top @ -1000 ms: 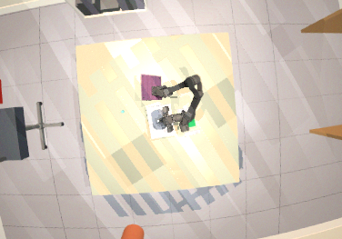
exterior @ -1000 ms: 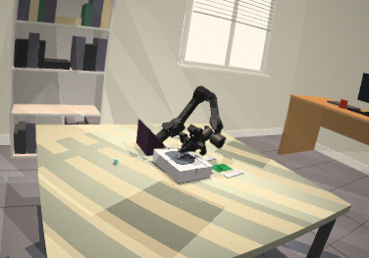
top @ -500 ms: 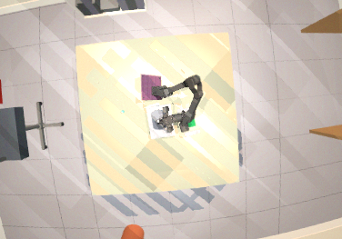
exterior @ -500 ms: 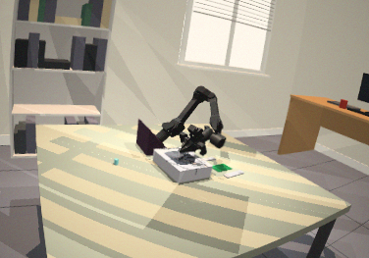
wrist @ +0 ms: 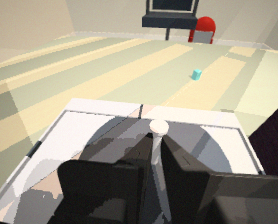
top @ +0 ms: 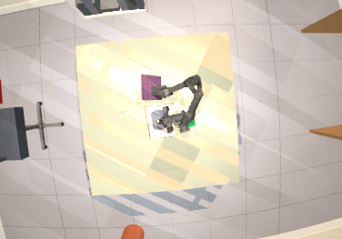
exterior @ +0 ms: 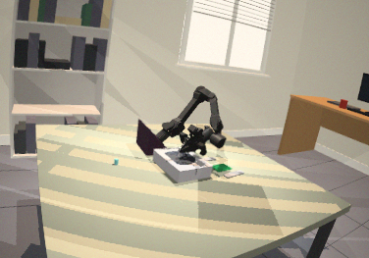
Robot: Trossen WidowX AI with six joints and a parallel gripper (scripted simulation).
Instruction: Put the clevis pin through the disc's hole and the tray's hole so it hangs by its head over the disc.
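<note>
The steel clevis pin lies 1 cm to the left of my gripper tip and 1 cm below it. From my gripper tip the other things lie so: green flat square (24 cm to the left, 9 cm below, 3 cm ahead); then rimmed tray (4 cm below, 2 cm to the left, 1 cm ahead); then grey aluminium disc (3 cm below, 1 cm to the left).
</note>
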